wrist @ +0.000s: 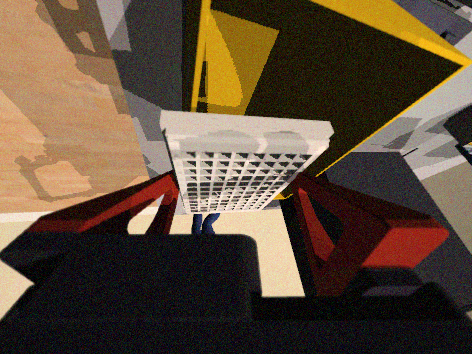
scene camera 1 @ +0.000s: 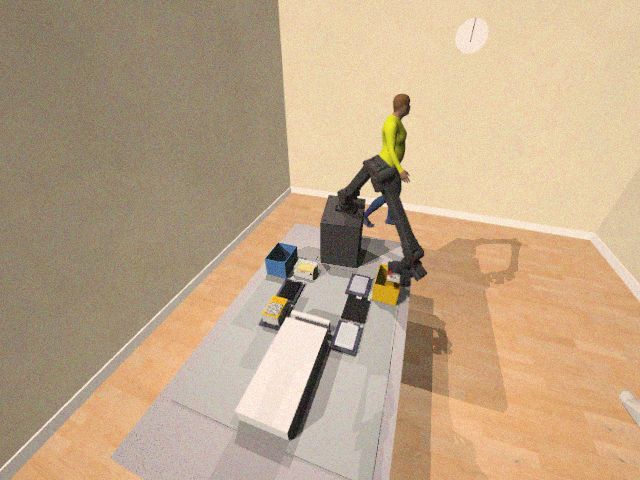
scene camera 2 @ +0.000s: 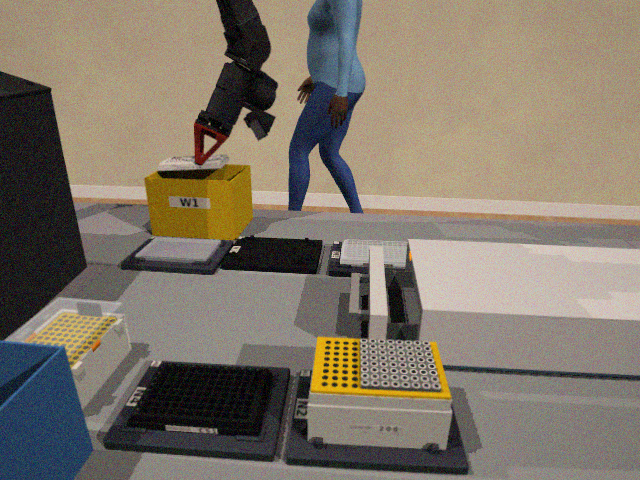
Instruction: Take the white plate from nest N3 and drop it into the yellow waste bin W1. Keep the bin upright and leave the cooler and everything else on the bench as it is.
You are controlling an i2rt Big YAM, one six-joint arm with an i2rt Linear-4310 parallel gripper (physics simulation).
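The white plate is between the red fingers of my gripper, which is shut on its two sides. The plate is slightly tilted, at about rim height or a little above it, and overlaps part of the bin's opening. The yellow waste bin W1 stands upright below. In the wrist view its dark opening extends beyond the plate's far edge. The gap between plate and rim is hard to judge. Nest N3 bears a black block, with no white plate on it.
Beside the bin is a nest with a pale plate; another white plate lies past N3. A long white unit, a blue bin and tip boxes stand on the bench.
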